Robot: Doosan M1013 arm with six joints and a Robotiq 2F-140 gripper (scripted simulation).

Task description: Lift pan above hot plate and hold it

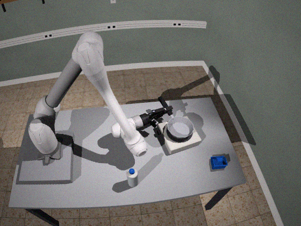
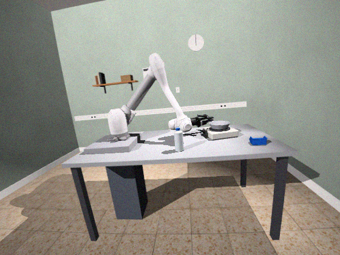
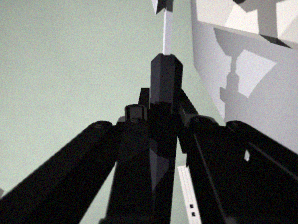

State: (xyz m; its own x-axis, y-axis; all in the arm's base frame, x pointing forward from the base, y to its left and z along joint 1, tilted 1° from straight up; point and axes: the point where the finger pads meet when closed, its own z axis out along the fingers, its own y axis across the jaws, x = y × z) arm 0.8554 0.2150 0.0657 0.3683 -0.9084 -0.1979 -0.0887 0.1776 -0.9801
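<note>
My gripper is now 90 mm to the left of the grey pan, 40 mm short of it and 20 mm above it. From my hand the other things lie so: white hot plate (150 mm to the right, 100 mm below, 40 mm ahead); then blue bin (420 mm to the right, 290 mm ahead, 110 mm below).
</note>
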